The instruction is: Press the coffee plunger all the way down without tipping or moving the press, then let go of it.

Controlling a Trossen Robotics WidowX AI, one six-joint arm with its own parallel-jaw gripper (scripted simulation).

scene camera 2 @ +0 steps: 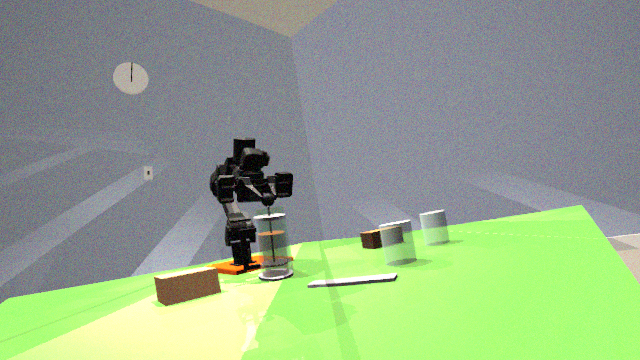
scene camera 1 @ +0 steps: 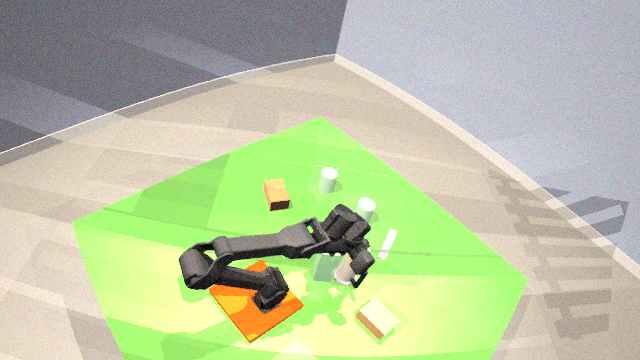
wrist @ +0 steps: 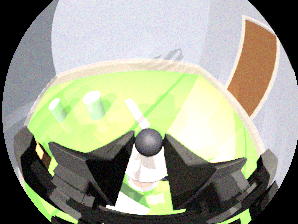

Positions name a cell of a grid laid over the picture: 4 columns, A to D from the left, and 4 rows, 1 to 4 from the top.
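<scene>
I can see my gripper in scene camera 2 (B3). My gripper is visible in scene camera 1 (C3) as well, and I find my gripper again in the wrist view (C3).
</scene>
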